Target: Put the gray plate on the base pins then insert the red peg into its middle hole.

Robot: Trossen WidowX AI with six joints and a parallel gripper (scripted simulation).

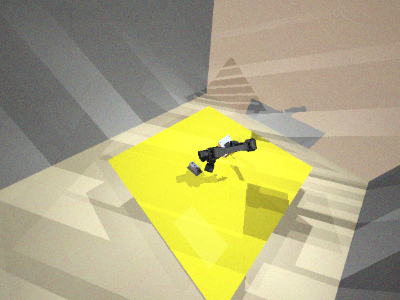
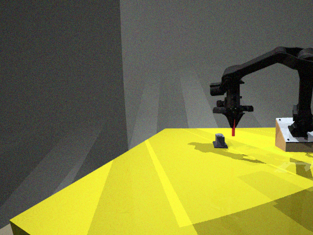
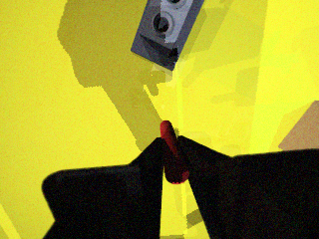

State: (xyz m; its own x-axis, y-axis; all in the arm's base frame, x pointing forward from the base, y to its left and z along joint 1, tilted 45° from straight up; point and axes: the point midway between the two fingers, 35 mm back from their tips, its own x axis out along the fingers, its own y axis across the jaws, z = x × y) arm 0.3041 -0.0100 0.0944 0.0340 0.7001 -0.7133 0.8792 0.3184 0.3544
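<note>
The gray plate lies 13 cm to the right of my gripper tip, 8 cm below it and 5 cm ahead of it. Also, from my gripper tip: gray base (12 cm to the right, 11 cm below, 5 cm ahead); then red peg (right at my gripper tip).
</note>
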